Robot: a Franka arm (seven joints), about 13 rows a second.
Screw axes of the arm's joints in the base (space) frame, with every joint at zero. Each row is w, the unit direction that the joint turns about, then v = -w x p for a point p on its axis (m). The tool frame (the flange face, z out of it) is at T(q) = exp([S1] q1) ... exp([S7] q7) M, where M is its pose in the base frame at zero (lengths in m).
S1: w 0 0 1 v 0 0 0
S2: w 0 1 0 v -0.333 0 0
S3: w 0 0 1 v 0 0 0
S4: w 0 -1 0 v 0.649 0 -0.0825
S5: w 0 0 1 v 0 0 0
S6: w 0 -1 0 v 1.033 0 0
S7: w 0 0 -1 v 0 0.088 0
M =
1 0 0 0.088
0 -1 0 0
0 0 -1 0.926
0 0 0 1
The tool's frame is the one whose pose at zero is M.
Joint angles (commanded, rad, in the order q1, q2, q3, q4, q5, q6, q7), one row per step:
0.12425, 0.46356, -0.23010, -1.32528, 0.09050, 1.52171, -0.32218
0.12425, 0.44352, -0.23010, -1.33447, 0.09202, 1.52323, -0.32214
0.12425, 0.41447, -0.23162, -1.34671, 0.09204, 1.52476, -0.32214
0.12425, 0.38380, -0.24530, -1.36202, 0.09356, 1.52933, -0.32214
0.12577, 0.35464, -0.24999, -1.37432, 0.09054, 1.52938, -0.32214
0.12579, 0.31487, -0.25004, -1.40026, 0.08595, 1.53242, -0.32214
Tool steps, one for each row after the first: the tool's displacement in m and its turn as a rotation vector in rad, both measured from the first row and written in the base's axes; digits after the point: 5 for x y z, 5 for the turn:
-0.00347, -0.00049, 0.00903, 0.00456, -0.01244, -0.00124
-0.00877, -0.00223, 0.02248, 0.00844, -0.03073, -0.00377
-0.01510, -0.01058, 0.03612, 0.00923, -0.05142, -0.01797
-0.02135, -0.01344, 0.04922, 0.00958, -0.06808, -0.02137
-0.03061, -0.01559, 0.06246, 0.01265, -0.08428, -0.02290

